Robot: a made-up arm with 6 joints. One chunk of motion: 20 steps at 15 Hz.
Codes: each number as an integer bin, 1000 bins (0 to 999) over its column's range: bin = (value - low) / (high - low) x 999, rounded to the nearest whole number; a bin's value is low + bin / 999 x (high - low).
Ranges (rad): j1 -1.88..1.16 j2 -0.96..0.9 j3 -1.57..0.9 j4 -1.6..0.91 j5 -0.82..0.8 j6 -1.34..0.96
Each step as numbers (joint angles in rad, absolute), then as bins.
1 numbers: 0.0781 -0.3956 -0.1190 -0.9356 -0.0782 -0.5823
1 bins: 643 303 587 264 457 329
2 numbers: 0.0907 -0.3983 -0.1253 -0.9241 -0.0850 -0.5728
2 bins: 648 302 584 269 453 333
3 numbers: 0.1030 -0.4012 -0.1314 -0.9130 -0.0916 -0.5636
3 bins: 652 300 582 273 449 337
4 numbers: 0.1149 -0.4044 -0.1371 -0.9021 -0.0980 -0.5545
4 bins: 656 298 580 278 445 341
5 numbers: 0.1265 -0.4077 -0.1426 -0.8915 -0.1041 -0.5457
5 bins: 659 297 577 282 441 345
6 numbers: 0.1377 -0.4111 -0.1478 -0.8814 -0.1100 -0.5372
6 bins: 663 295 575 286 438 349
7 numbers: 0.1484 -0.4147 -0.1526 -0.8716 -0.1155 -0.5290
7 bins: 667 293 573 290 434 352
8 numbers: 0.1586 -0.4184 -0.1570 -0.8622 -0.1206 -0.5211
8 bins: 670 291 571 294 431 356
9 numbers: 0.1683 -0.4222 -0.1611 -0.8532 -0.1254 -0.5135
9 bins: 673 289 570 297 428 359
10 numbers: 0.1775 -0.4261 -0.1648 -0.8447 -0.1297 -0.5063
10 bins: 676 287 568 301 426 362
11 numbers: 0.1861 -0.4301 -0.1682 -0.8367 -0.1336 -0.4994
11 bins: 679 285 567 304 423 365
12 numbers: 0.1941 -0.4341 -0.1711 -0.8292 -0.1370 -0.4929
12 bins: 682 282 566 307 421 368
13 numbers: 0.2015 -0.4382 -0.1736 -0.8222 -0.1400 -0.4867
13 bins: 684 280 565 310 419 371
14 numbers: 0.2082 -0.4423 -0.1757 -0.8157 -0.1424 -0.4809
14 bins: 686 278 564 312 418 373
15 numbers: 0.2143 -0.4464 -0.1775 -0.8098 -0.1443 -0.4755
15 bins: 688 276 563 315 417 375
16 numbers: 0.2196 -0.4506 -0.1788 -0.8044 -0.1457 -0.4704
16 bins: 690 274 563 317 416 378
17 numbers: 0.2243 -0.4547 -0.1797 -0.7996 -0.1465 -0.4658
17 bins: 692 271 562 319 415 380
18 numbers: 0.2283 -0.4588 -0.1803 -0.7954 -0.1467 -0.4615
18 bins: 693 269 562 320 415 382
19 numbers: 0.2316 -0.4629 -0.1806 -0.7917 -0.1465 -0.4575
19 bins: 694 267 562 322 415 383
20 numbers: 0.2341 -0.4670 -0.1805 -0.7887 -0.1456 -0.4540
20 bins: 695 265 562 323 416 385
